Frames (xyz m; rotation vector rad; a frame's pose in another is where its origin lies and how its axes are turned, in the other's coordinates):
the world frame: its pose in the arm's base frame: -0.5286 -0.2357 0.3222 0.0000 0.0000 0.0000
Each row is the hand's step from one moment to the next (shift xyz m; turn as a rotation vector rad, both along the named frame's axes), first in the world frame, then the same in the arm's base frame.
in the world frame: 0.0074 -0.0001 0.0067 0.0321 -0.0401 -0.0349
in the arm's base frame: 0.0074 -0.0001 0.0067 0.0321 -0.0401 -0.0349
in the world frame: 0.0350 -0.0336 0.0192 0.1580 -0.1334 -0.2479
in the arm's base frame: 0.0350 -0.0336 0.0192 0.1580 -0.1334 -0.2479
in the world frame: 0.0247 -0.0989 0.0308 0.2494 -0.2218 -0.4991
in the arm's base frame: 0.0247 -0.0989 0.0308 0.2494 -0.2218 -0.4991
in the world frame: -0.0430 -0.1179 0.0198 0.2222 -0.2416 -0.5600
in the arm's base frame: -0.0430 -0.1179 0.0198 0.2222 -0.2416 -0.5600
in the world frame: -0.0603 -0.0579 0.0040 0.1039 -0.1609 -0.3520
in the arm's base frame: -0.0603 -0.0579 0.0040 0.1039 -0.1609 -0.3520
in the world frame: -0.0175 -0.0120 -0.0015 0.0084 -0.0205 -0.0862
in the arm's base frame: -0.0175 -0.0120 -0.0015 0.0084 -0.0205 -0.0862
